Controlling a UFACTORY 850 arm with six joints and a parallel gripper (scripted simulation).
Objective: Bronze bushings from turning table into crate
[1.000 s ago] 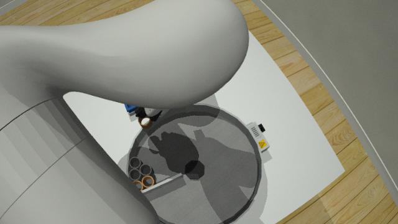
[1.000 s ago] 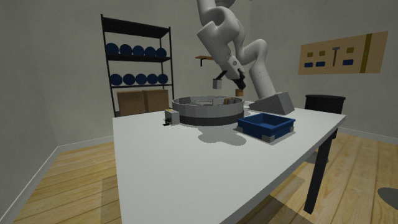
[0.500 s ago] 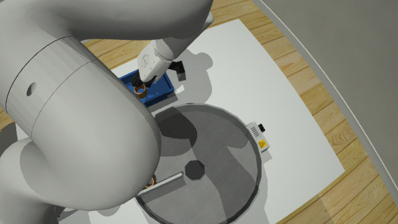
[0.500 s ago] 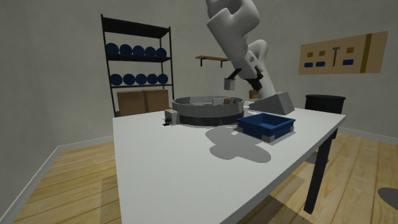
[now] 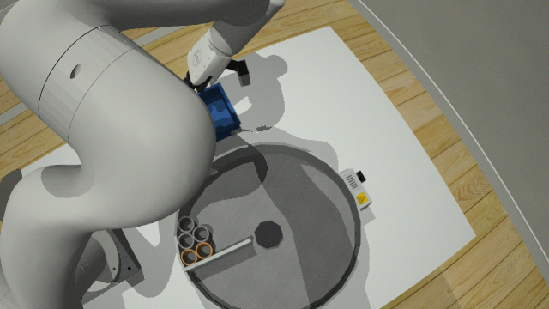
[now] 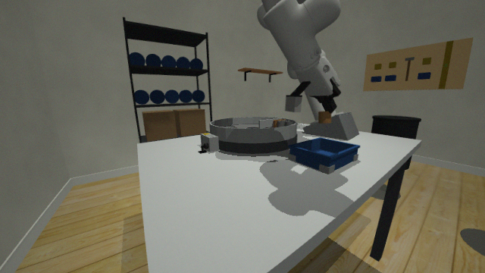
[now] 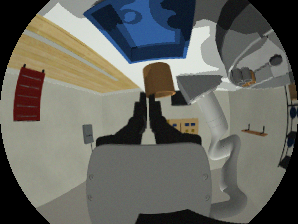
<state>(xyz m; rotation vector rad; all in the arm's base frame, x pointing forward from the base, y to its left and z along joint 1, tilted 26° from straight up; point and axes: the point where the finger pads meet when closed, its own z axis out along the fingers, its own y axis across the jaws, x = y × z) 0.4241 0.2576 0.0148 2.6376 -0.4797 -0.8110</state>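
My gripper is now 16 cm above the blue crate and 1 cm to the left of it. From my hand the other things lie so: grey turning table 37 cm to the right, 13 cm below, 1 cm ahead.
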